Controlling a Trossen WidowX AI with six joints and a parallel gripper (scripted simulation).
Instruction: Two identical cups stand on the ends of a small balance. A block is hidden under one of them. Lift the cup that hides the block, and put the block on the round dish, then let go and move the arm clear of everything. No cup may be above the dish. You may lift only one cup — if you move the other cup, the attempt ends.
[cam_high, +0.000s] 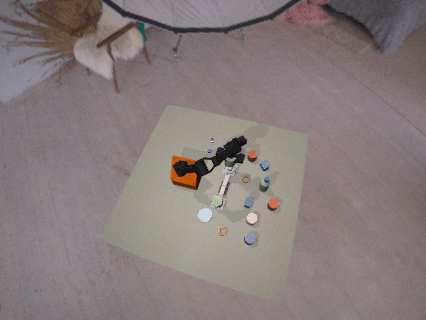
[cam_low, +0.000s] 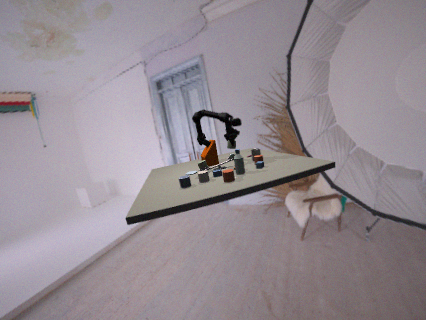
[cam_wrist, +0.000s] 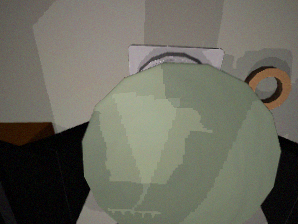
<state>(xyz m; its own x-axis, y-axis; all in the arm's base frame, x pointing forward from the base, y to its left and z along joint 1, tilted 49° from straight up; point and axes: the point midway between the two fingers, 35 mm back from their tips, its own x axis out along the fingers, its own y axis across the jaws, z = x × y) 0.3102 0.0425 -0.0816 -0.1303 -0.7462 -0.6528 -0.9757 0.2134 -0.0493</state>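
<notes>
My gripper tip is now 12 cm past the round dish, 36 cm to the left of it and 17 cm above it. From my gripper tip the other things lie so: balance beam 2 cm behind, 13 cm to the right, 13 cm below; balance 2 cm behind, 13 cm to the right, 15 cm below; green bottle 26 cm ahead, 10 cm to the right, 6 cm below.
</notes>
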